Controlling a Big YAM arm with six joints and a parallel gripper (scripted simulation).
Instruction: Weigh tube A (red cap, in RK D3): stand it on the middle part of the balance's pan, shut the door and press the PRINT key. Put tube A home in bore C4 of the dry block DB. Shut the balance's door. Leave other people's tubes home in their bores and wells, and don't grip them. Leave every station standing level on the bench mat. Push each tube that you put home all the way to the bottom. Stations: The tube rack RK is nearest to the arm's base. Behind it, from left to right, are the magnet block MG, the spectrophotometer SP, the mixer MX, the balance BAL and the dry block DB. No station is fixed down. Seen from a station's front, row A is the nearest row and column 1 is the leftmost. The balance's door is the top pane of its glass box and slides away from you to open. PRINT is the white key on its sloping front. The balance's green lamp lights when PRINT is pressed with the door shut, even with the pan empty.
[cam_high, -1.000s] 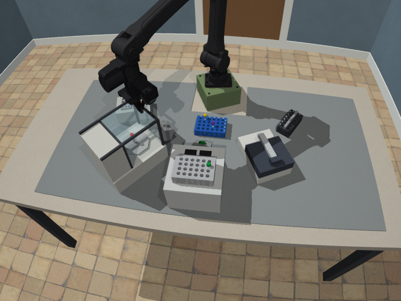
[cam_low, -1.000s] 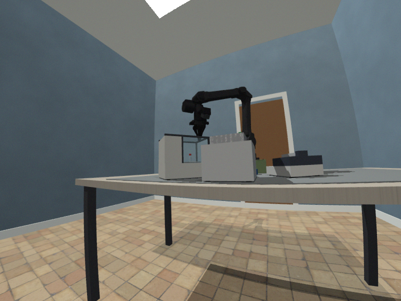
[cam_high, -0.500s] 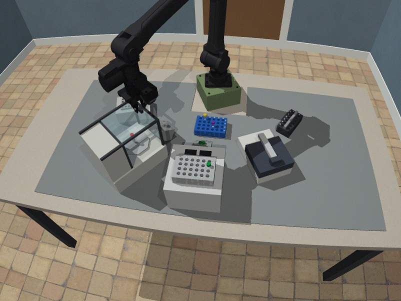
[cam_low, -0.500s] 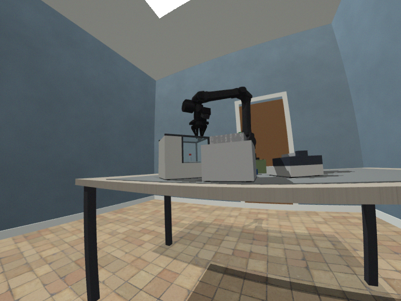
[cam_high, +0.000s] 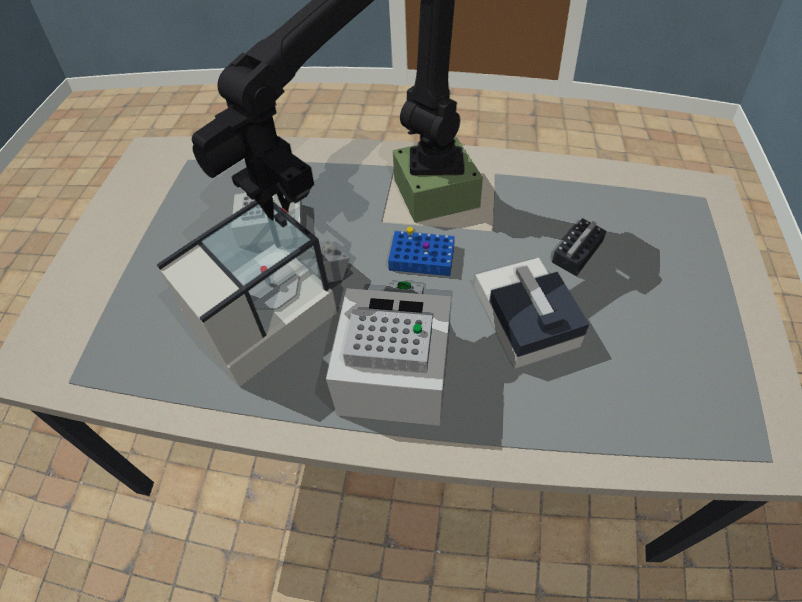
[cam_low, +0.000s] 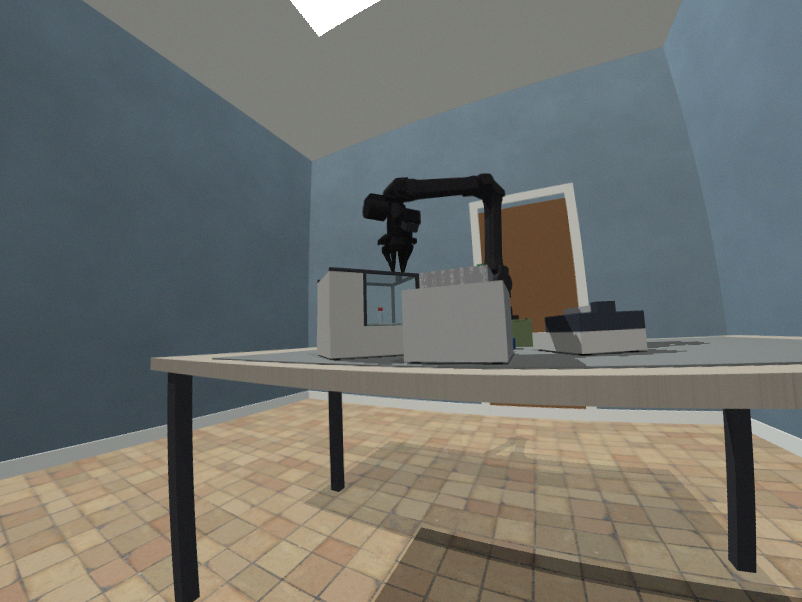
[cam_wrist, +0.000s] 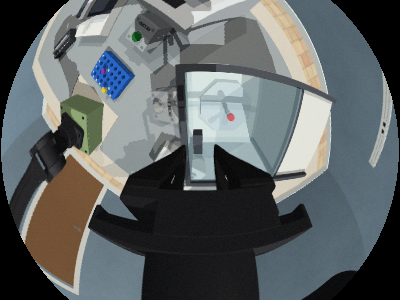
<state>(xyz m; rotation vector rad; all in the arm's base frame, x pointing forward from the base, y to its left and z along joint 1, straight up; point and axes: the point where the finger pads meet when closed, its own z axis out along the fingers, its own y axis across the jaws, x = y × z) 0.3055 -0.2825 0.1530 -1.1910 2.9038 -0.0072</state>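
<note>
Now: hand 30 mm above the balance door, 20 mm to the left of it and 20 mm short of it. Also, from my hand: blue tube rack RK (250 mm to the left, 220 mm below, 100 mm behind); grey well block (210 mm ahead, 190 mm to the left, 90 mm below); spectrophotometer SP (450 mm to the left, 170 mm below, 60 mm ahead).
</note>
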